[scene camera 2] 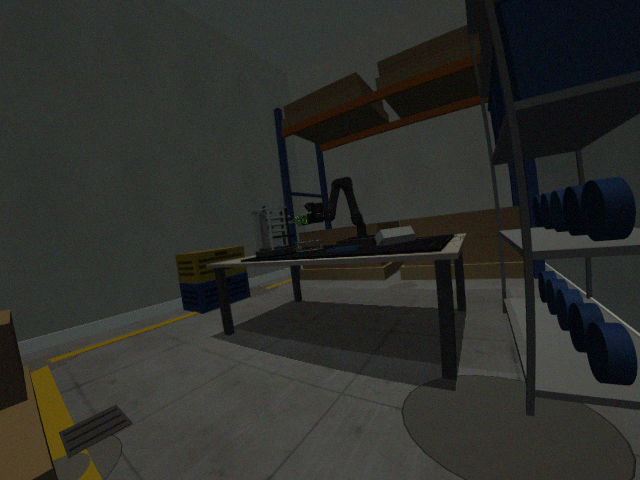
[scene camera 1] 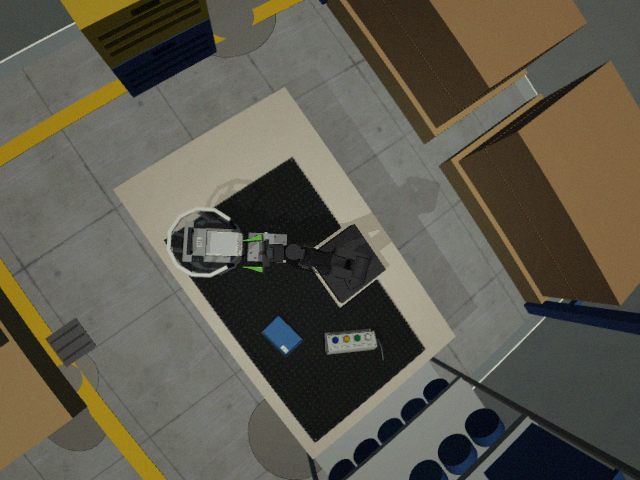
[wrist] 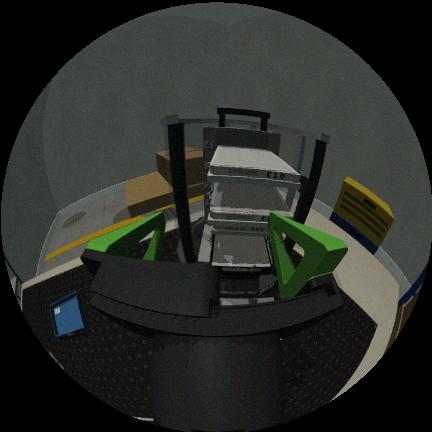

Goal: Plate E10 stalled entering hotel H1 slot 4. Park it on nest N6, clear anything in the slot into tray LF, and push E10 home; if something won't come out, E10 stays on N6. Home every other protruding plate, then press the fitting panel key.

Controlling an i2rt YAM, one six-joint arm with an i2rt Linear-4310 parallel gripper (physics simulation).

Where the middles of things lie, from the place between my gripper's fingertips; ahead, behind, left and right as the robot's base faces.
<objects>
Right now my hand is 9 cm short of the round plate rack [scene camera 1: 186, 243], 9 cm to the left of it and 5 cm above it. From my hand the other things lie so: blue pad [scene camera 1: 278, 332]: 3 cm ahead, 39 cm to the left, 20 cm below.
</objects>
